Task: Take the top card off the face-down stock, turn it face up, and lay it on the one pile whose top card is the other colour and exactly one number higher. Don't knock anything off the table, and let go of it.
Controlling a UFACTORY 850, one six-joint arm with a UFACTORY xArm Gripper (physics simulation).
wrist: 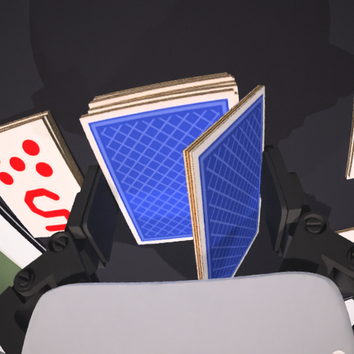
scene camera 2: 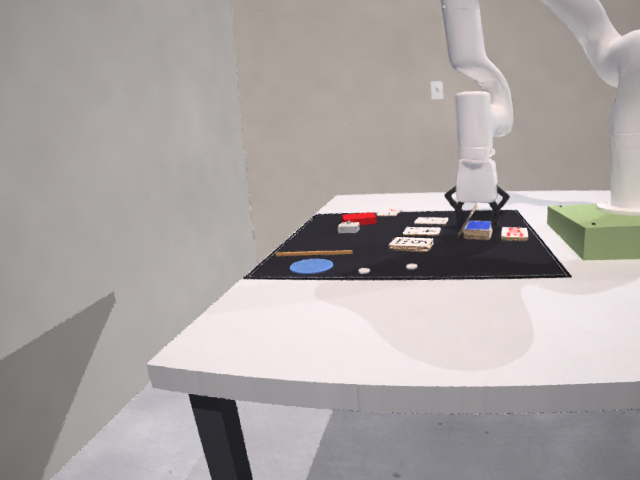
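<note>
The face-down stock (scene camera 2: 477, 229) (wrist: 150, 175) is a blue-backed stack on the black mat. A few blue-backed cards (scene camera 2: 467, 220) (wrist: 230, 185) stand steeply tilted, close together, against its side; how many is hard to tell. My gripper (scene camera 2: 476, 219) (wrist: 184, 177) is open around the stock and the tilted cards, with nothing held. A red-marked face-up pile (scene camera 2: 514, 233) (wrist: 30, 175) lies beside the stock. Face-up piles with black marks (scene camera 2: 411, 243) (scene camera 2: 421, 230) and another face-up card (scene camera 2: 431, 220) lie on the other side. A face-up card with a red mark (scene camera 2: 390, 212) lies at the back.
The black mat (scene camera 2: 465, 266) also bears a red box (scene camera 2: 359, 218), a small grey-white block (scene camera 2: 348, 227), a wooden stick (scene camera 2: 314, 253), a blue disc (scene camera 2: 311, 266) and two white pebbles (scene camera 2: 364, 270) (scene camera 2: 411, 266). The green robot base (scene camera 2: 610, 240) stands at the right.
</note>
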